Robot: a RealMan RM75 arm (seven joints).
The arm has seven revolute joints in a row. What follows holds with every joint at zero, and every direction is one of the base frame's.
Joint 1 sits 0.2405 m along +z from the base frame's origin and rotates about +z.
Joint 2 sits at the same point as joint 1 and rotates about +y.
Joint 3 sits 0.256 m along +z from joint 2 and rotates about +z.
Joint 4 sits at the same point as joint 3 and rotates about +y.
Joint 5 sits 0.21 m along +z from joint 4 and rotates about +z.
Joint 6 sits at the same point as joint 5 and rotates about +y.
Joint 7 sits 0.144 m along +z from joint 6 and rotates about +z.
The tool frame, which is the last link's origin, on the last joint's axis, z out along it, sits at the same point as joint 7; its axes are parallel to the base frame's.
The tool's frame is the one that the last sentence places.
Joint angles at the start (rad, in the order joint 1, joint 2, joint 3, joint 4, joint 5, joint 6, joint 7): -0.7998 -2.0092 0.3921 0.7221 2.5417 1.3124 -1.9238
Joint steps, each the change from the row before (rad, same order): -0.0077 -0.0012 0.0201 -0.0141 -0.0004 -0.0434 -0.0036; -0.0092 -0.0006 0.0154 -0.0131 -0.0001 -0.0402 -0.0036; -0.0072 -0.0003 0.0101 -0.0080 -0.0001 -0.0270 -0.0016; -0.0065 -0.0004 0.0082 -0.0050 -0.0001 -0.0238 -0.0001; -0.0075 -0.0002 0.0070 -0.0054 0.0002 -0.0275 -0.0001; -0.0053 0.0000 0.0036 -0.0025 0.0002 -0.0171 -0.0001
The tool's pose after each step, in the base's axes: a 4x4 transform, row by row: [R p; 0 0 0 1], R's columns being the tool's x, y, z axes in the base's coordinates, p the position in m. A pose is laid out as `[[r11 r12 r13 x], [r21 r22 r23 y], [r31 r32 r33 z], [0 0 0 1]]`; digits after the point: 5 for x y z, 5 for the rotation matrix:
[[0.66276 0.74722 -0.04920 -0.26431], [0.65080 -0.54224 0.53144 0.42453], [0.37042 -0.38424 -0.84567 0.05511], [0 0 0 1]]
[[0.66910 0.74037 -0.06448 -0.26280], [0.64534 -0.53579 0.54449 0.42976], [0.36858 -0.40592 -0.83629 0.05294], [0 0 0 1]]
[[0.67495 0.73414 -0.07410 -0.26129], [0.63992 -0.53240 0.55413 0.43358], [0.36735 -0.42142 -0.82913 0.05181], [0 0 0 1]]
[[0.68167 0.72701 -0.08236 -0.25974], [0.63316 -0.52975 0.56434 0.43714], [0.36665 -0.43684 -0.82143 0.05138], [0 0 0 1]]
[[0.68850 0.71946 -0.09133 -0.25810], [0.62516 -0.52493 0.57760 0.44129], [0.36762 -0.45477 -0.81120 0.05138], [0 0 0 1]]
[[0.69315 0.71432 -0.09641 -0.25679], [0.61924 -0.52168 0.58685 0.44412], [0.36891 -0.46647 -0.80393 0.05177], [0 0 0 1]]

